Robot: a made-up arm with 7 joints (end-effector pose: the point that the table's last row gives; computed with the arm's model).
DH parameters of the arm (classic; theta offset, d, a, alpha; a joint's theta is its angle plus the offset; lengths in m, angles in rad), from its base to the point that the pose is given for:
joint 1: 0 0.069 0.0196 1.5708
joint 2: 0 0.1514 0.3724 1.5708
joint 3: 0 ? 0.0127 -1.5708
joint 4: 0 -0.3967 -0.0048 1.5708
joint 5: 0 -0.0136 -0.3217 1.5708
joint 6: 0 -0.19 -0.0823 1.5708
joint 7: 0.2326 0 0.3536 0
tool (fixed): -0.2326 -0.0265 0 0
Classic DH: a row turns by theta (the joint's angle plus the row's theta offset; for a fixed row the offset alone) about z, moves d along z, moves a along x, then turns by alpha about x.
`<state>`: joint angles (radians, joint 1 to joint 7).
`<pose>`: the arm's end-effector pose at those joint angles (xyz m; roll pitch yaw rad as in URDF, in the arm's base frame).
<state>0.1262 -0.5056 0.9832 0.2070 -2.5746 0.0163 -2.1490</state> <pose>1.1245 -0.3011 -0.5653 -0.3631 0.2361 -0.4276</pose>
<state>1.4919 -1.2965 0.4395 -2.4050 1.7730 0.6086 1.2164</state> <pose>-0.5787 -0.1174 -0.5529 -2.3521 -0.8428 -1.5070</pose>
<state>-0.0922 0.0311 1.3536 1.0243 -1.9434 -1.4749 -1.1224</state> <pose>0.6861 -0.3065 0.4417 0.2518 -1.2212 -0.0316</pose>
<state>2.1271 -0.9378 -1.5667 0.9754 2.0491 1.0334 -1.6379</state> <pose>0.6391 -0.4015 0.2883 -2.2609 0.0104 -0.4516</pose>
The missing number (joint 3, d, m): 0.1807
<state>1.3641 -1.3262 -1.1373 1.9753 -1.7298 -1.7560 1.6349</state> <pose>-0.1042 -0.0854 -0.3278 -3.0331 0.5522 -2.1930</pose>
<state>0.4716 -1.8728 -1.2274 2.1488 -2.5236 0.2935 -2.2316</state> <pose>0.6085 -0.1338 0.1781 0.9203 -0.2841 -0.1005</pose>
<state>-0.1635 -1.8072 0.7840 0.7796 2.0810 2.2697 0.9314</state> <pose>-0.1699 0.1820 -0.9128 0.8142 0.7570 -1.5372</pose>
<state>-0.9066 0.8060 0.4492 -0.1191 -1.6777 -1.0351 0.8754</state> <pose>0.2058 -0.2693 0.2517 -1.3956 -0.0480 1.6699</pose>
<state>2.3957 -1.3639 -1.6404 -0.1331 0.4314 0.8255 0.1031</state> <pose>0.4921 0.0627 0.0121 1.7070 0.3185 -1.3828</pose>
